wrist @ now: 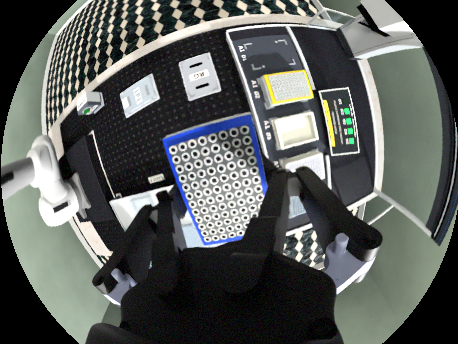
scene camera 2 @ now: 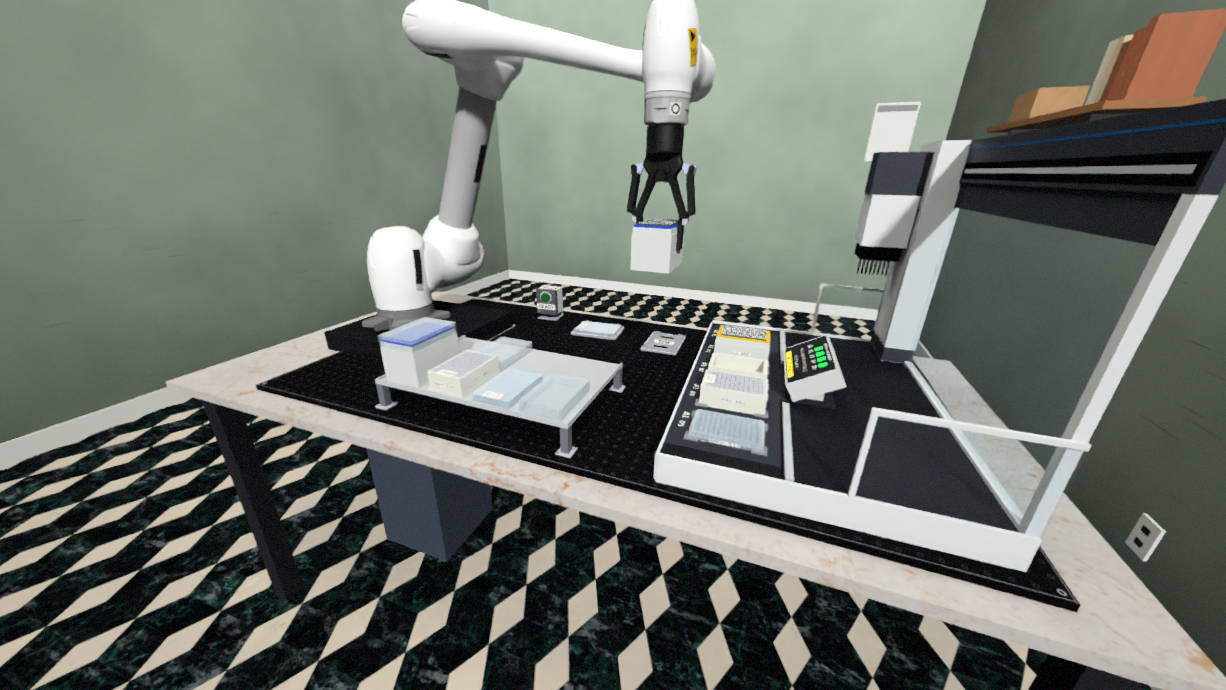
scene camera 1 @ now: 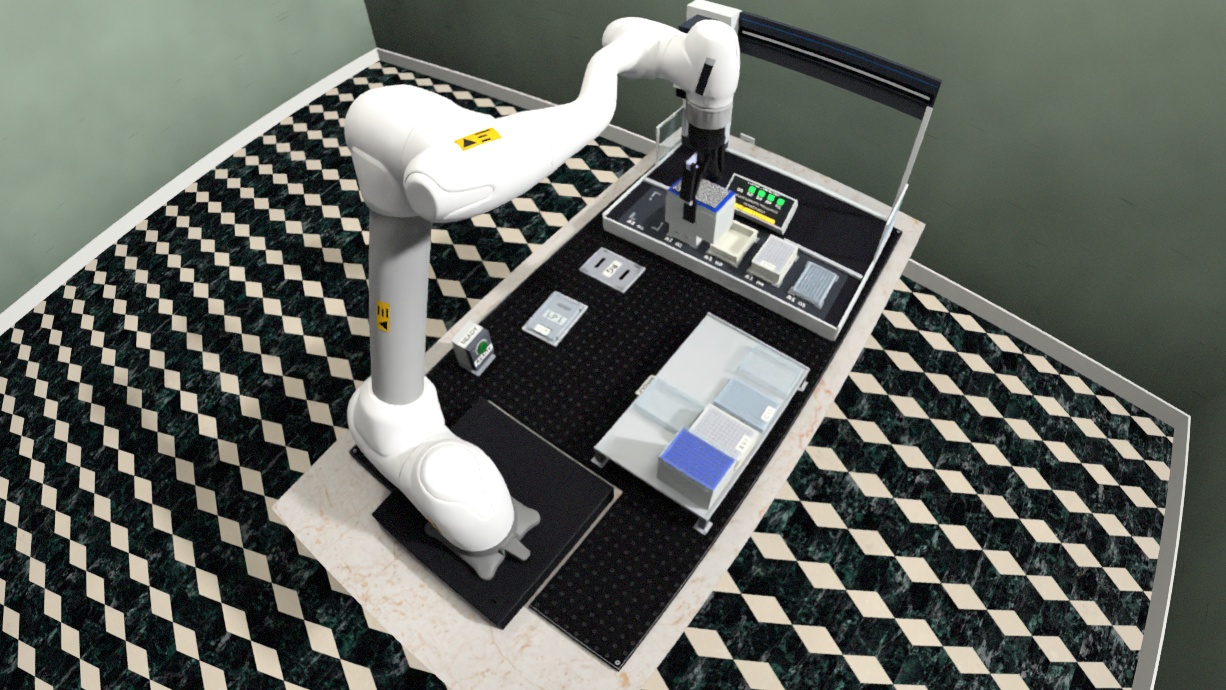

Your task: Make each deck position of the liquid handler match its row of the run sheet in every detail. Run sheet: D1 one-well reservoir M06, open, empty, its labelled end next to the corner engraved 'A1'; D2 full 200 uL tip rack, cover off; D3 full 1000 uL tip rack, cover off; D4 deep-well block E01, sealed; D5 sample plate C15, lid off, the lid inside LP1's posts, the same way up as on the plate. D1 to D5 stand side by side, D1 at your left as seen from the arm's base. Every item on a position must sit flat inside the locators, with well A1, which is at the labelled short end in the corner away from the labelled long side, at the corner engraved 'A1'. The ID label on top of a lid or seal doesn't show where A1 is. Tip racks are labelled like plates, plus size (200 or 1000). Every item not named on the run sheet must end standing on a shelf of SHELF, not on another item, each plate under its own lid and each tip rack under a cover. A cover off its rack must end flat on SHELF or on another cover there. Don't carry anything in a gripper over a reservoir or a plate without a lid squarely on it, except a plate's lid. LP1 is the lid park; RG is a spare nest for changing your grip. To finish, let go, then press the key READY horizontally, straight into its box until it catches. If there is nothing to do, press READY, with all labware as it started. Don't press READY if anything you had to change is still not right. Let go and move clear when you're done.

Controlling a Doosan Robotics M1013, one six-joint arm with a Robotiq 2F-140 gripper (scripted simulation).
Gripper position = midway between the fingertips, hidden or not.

Observation:
In view: my gripper [scene camera 2: 658,247], a white one-well reservoir [scene camera 1: 738,239], a yellow-rimmed tip rack [scene camera 2: 739,341], a clear sample plate [scene camera 2: 739,432], a blue-rimmed tip rack [scene camera 1: 715,206], a ready key box [scene camera 1: 465,343], a shelf [scene camera 1: 702,366] and a pipetting head [scene camera 2: 885,220].
The white one-well reservoir also shows in the wrist view [wrist: 295,131] and in scene camera 2 [scene camera 2: 740,365]. The yellow-rimmed tip rack is seen too in the wrist view [wrist: 279,88]. The clear sample plate also shows in scene camera 1 [scene camera 1: 815,281].

